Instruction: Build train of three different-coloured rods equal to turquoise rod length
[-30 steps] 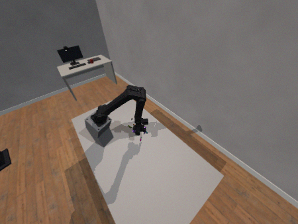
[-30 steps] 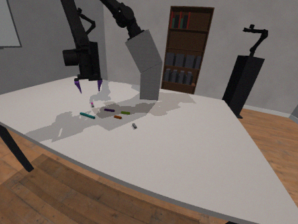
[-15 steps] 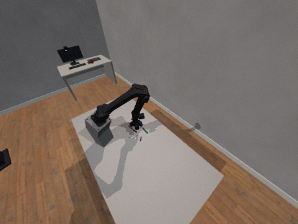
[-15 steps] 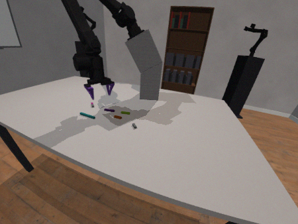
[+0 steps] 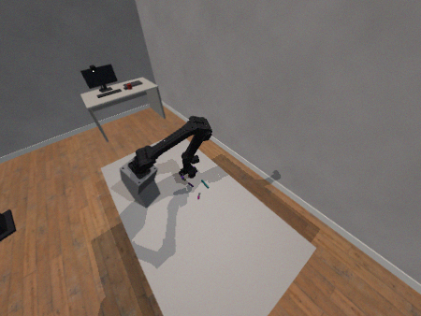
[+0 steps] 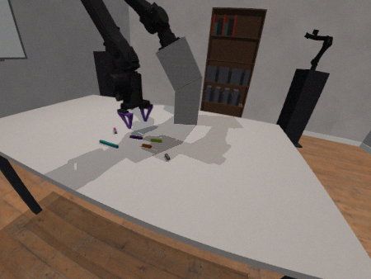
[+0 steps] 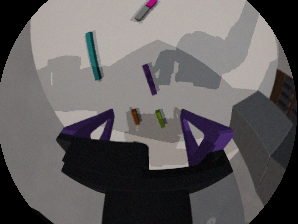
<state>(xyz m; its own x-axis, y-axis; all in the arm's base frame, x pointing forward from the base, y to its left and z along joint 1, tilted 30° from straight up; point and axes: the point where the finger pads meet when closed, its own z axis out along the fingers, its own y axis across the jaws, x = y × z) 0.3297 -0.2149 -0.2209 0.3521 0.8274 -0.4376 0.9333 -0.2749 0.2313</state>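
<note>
My gripper is now 8 cm to the right of the lime rod, 8 cm above it and 1 cm past it. Round my hand: purple rod: 8 cm below, 2 cm to the right, 1 cm behind; then turquoise rod: 11 cm to the right, 8 cm below, 7 cm ahead; then orange rod: 8 cm below, 5 cm to the left, 5 cm ahead.
</note>
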